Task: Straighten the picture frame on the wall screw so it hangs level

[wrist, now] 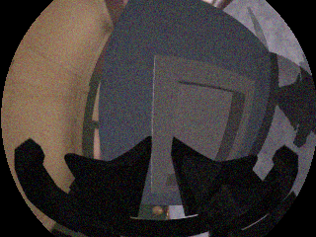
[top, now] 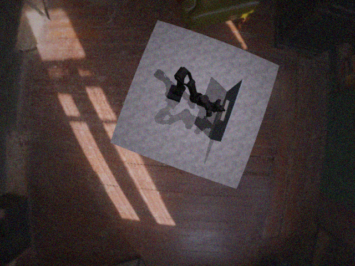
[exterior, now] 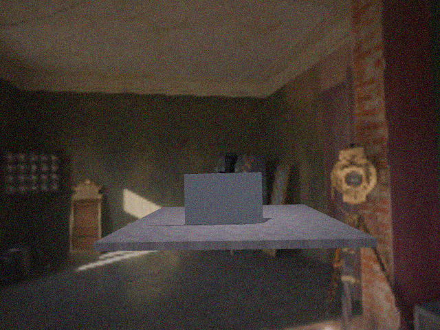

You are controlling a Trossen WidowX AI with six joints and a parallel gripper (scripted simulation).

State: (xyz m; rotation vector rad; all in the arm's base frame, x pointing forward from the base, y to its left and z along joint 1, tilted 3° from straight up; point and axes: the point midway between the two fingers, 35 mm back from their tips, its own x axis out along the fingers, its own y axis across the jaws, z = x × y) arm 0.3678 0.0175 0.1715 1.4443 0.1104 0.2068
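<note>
My gripper tip is 5 cm above the picture frame and 1 cm short of it. Round my gripper tip: wall panel: 6 cm below, 2 cm ahead, 1 cm to the left.
</note>
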